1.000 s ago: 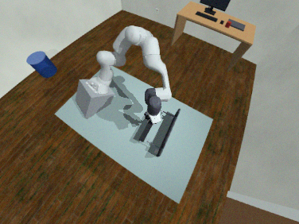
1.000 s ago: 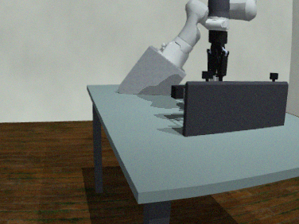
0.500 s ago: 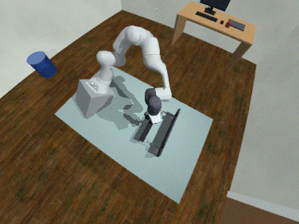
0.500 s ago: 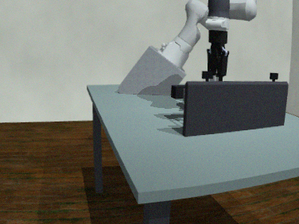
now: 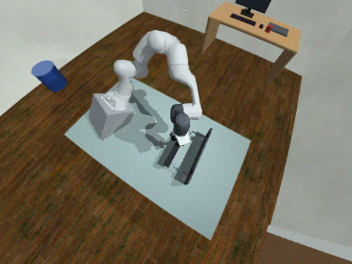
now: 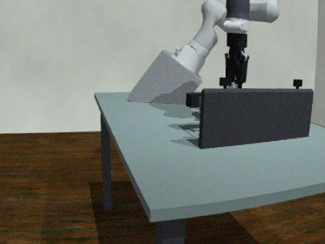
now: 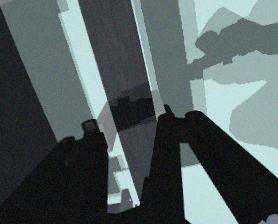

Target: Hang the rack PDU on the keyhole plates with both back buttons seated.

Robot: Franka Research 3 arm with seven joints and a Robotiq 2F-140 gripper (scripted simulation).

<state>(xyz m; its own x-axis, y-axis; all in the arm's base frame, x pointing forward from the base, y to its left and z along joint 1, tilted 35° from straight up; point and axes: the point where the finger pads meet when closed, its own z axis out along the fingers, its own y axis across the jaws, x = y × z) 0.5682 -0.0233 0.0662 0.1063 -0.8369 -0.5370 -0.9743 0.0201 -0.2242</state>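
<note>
The rack PDU is 2 cm ahead of my hand and 3 cm below it. Round my hand: dark mounting panel 18 cm ahead, 2 cm to the left, 5 cm below.
</note>
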